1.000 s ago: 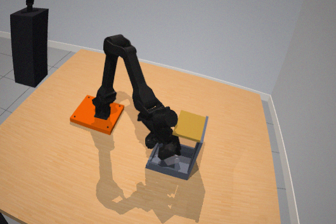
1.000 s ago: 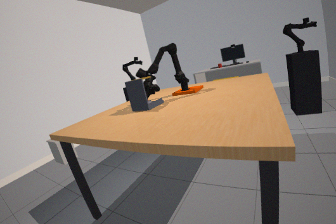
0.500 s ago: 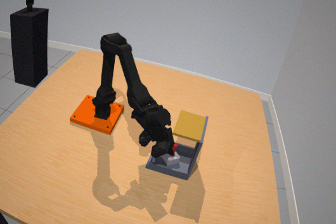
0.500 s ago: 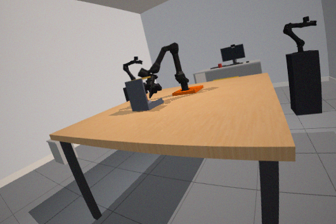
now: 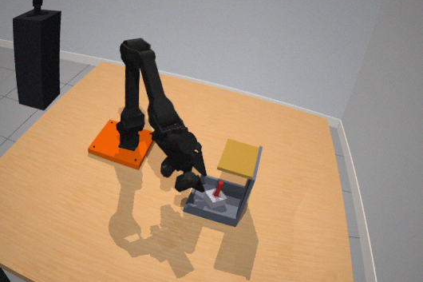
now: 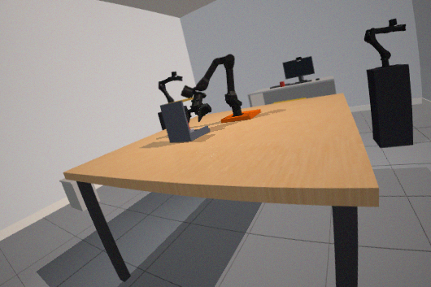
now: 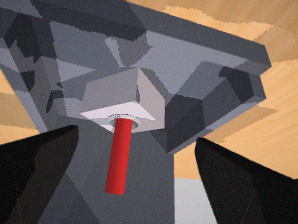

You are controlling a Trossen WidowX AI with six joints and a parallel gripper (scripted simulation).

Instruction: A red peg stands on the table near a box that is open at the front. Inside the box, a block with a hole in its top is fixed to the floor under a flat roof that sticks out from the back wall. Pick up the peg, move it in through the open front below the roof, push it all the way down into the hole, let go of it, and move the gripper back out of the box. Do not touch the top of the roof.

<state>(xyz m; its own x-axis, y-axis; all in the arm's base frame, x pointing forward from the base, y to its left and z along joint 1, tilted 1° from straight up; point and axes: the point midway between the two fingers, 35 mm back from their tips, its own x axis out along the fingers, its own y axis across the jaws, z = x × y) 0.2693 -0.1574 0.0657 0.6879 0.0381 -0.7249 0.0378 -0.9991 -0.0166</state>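
Right now my gripper tip is 4 cm short of the red peg, 1 cm to the left of it and 1 cm above it. From my gripper tip the other things lie so: yellow roof: 8 cm ahead, 1 cm to the right, 14 cm above; back wall: 13 cm ahead, 2 cm to the right, 4 cm above.
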